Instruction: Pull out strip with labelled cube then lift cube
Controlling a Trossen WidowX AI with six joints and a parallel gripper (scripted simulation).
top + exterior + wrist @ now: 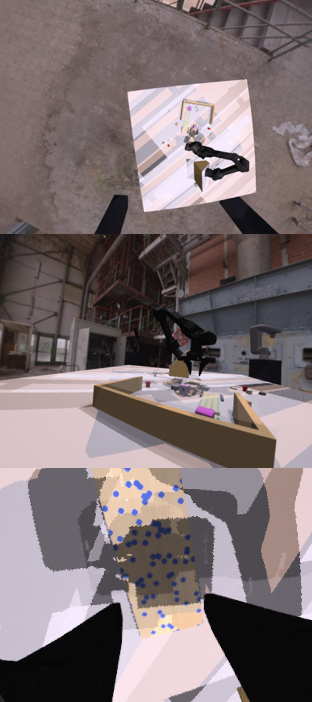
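My gripper tip is 80 mm short of the strip, 40 mm above it and 20 mm to the left of it.
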